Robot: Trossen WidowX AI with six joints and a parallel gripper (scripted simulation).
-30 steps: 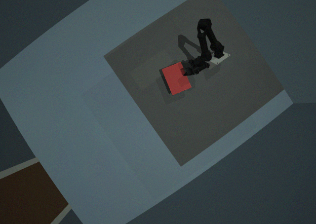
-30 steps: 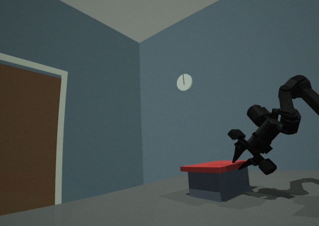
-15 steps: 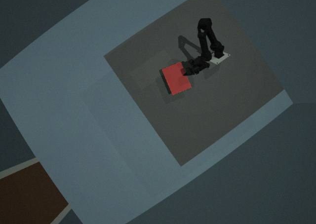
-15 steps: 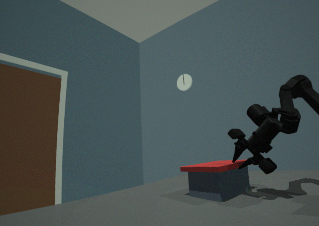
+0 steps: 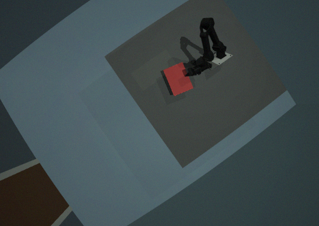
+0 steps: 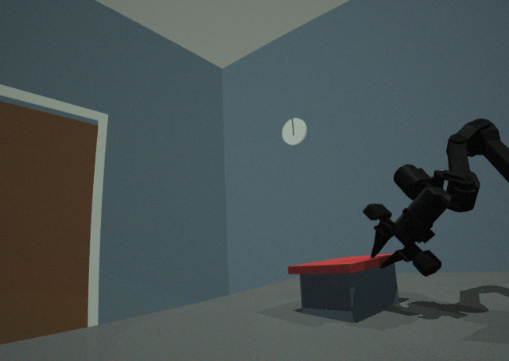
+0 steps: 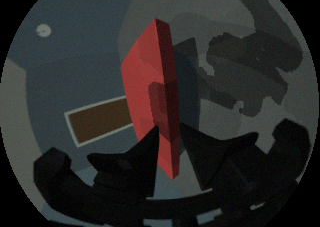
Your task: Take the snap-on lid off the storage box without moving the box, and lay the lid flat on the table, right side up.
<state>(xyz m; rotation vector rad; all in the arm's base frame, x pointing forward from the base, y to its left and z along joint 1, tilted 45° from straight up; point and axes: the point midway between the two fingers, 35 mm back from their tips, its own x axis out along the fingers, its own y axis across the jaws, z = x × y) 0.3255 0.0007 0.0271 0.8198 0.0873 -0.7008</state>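
Right now the lid is 80 mm ahead of my gripper tip and 10 mm to the right of it. From my gripper tip the other things lie so: blue-grey storage box (80 mm ahead, 10 mm to the right, 50 mm below).
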